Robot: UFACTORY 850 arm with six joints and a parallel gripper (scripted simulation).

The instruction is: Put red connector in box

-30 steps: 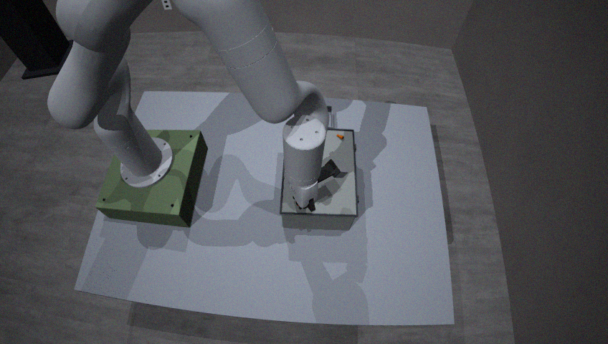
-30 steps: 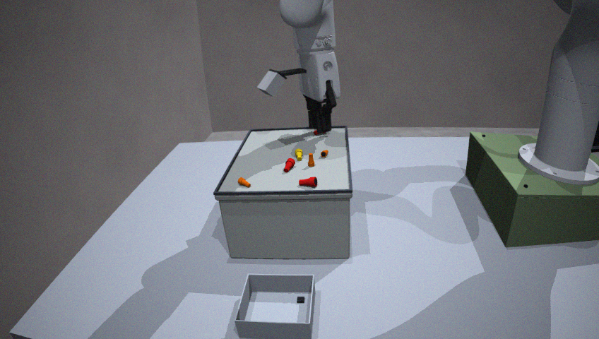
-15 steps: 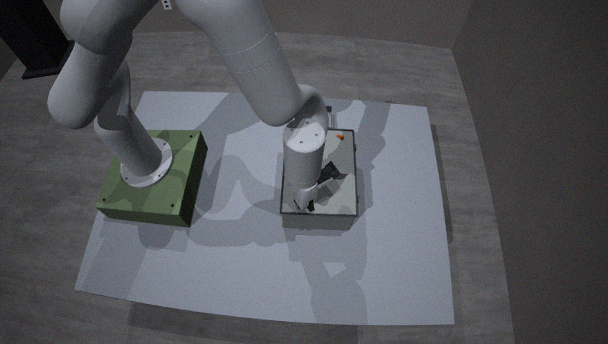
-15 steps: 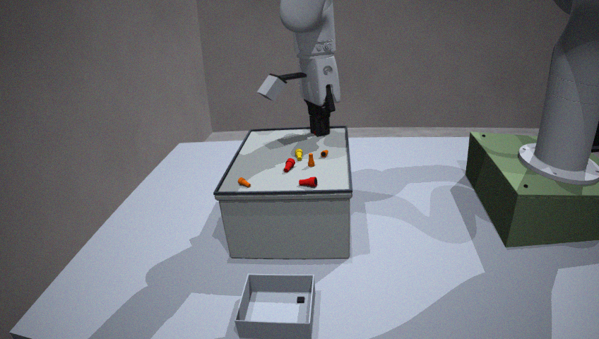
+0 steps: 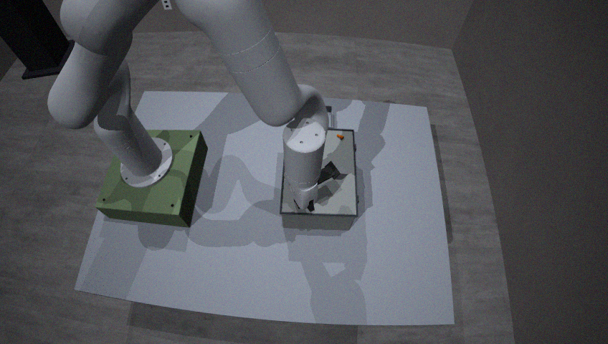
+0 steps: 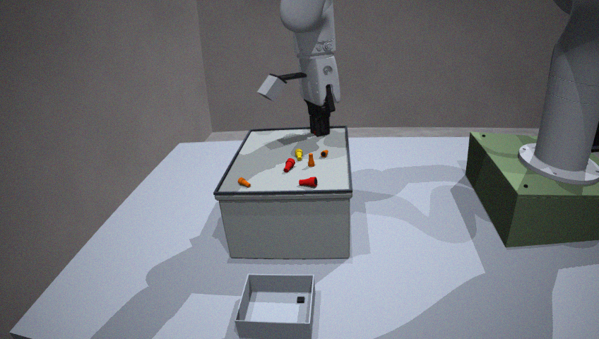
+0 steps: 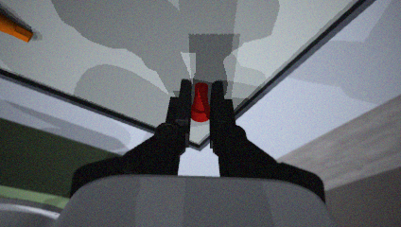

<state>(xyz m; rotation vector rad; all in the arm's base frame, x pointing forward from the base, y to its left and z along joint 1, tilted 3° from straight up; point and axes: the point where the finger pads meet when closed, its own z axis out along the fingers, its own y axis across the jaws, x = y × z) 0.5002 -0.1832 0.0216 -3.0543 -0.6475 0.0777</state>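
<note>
The yellow connector is 120 mm to the left of my hand, 50 mm ahead of it and 10 mm below it. The rest, counted from my hand: tool case (110 mm to the left, 70 mm ahead, 60 mm below).
</note>
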